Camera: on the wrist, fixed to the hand. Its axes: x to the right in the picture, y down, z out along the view.
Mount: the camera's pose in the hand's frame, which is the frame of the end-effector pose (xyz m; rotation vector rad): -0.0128 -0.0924 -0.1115 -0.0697 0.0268 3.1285
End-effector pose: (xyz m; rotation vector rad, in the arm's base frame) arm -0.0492 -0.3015 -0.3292 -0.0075 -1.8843 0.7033
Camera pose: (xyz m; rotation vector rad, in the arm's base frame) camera 0.0797 -0.3302 -0.2684 2.1538 0.0098 -1.3893
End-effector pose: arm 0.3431 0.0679 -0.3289 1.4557 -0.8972 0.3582
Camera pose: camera 0.4340 0.1646 -0.3883 1.1739 1.8506 -1.8524
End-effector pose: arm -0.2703 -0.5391 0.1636 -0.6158 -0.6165 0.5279
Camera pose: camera -0.1805 -0.6523 0.1475 0.8663 -0.8019 -2.3541
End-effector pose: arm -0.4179 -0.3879 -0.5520 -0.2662 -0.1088 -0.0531
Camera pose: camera -0.4256 -0.5060 -0.6364 -0.2368 0.4357 3.0414
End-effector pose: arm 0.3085 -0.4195 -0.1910 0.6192 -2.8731 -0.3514
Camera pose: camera 0.3803 -0.5171 -0.1107 -2.8043 -0.6118 0.2037
